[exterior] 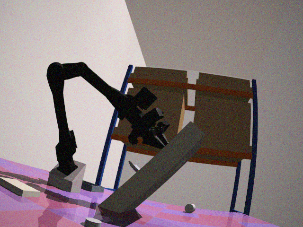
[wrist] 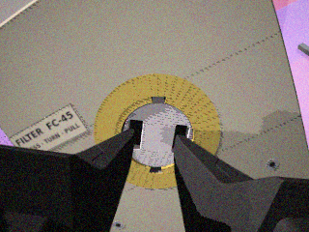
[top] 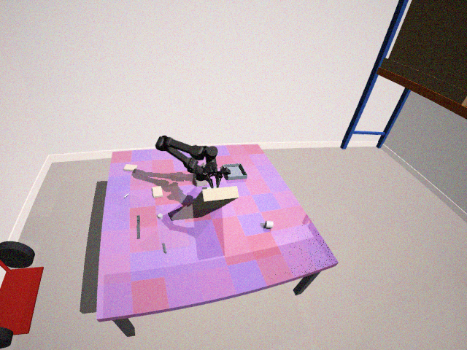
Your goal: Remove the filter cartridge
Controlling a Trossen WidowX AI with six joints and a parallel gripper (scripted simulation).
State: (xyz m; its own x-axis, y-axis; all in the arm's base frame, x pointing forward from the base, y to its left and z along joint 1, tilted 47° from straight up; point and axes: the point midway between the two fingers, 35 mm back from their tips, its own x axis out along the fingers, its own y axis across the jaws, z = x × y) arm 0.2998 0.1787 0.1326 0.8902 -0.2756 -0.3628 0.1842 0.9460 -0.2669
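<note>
Right now my gripper tip is 20 mm short of the white round filter cartridge and 20 mm above it. Round my gripper tip: sloped service panel: 30 mm behind, 90 mm below; then grey tray: 430 mm behind, 250 mm to the left, 230 mm below.
</note>
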